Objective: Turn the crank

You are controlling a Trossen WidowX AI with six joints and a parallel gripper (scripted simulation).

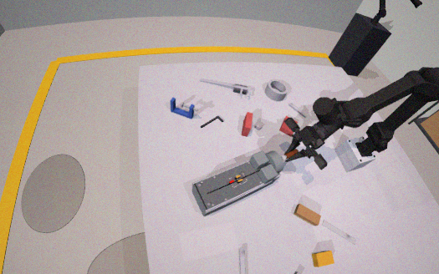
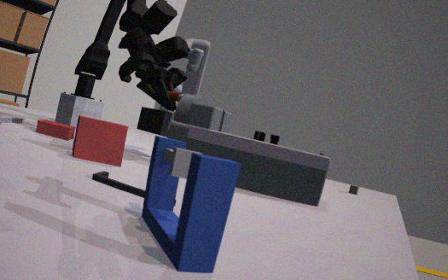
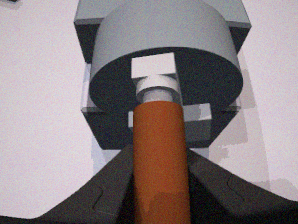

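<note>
Right now the crank handle is 20 mm behind my gripper tip, 10 mm to the right of it and 20 mm above it. From my gripper tip the other things lie so: tan block: 80 mm behind, 170 mm to the left, 80 mm below; then red pointer: 180 mm ahead, 60 mm to the left, 10 mm below; then black hex key: 190 mm ahead, 220 mm to the right, 90 mm below.
</note>
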